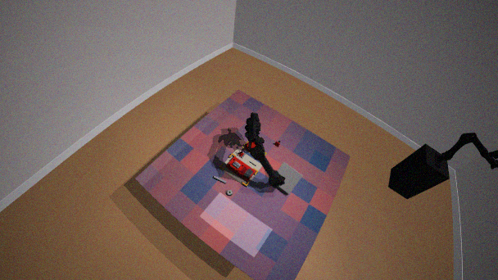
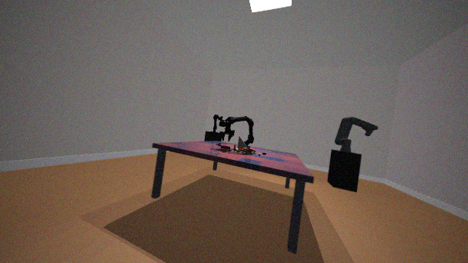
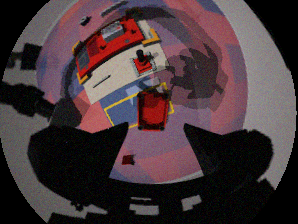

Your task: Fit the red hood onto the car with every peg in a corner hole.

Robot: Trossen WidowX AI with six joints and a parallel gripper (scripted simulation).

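The red hood is 70 mm below my gripper tip. From my gripper tip the other things lie so: thin grey stick: 390 mm to the left, 70 mm below, 20 mm ahead.
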